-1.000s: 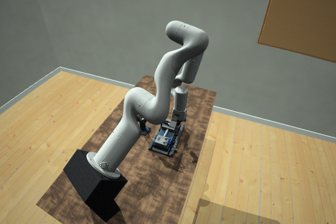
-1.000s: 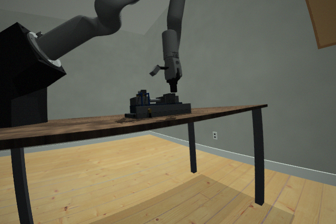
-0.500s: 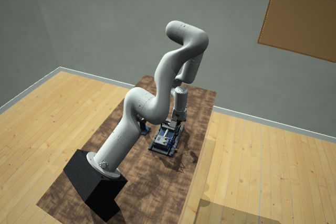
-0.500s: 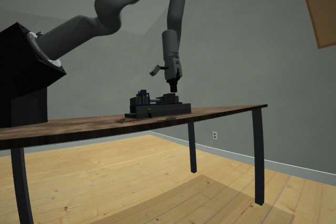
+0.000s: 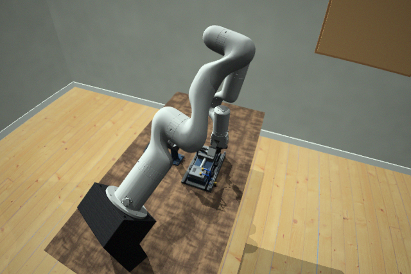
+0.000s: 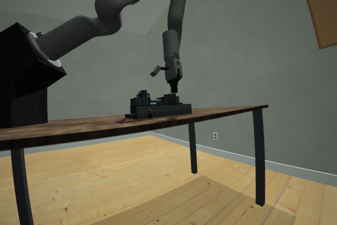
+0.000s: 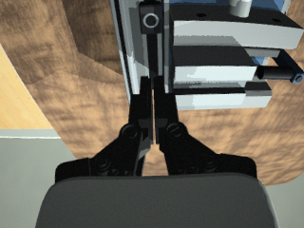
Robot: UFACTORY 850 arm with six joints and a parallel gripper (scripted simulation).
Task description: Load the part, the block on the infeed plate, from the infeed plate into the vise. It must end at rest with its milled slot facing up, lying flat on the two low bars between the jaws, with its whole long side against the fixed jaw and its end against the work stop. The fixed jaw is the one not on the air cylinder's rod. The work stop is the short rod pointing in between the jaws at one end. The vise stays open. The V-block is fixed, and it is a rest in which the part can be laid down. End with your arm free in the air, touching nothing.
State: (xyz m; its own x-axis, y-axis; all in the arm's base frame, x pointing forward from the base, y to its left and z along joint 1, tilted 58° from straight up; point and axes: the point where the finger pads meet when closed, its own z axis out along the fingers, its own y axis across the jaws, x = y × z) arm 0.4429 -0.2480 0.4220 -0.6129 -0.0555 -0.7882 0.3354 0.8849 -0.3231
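My hand is 4 cm to the right of the part, 3 cm above it and 2 cm short of it. From my hand the other things lie so: work stop: 10 cm to the left, 5 cm ahead, 4 cm below; then vise side rail: 10 cm below, 7 cm behind, 1 cm to the left; then moving jaw: 8 cm to the left, 5 cm below.
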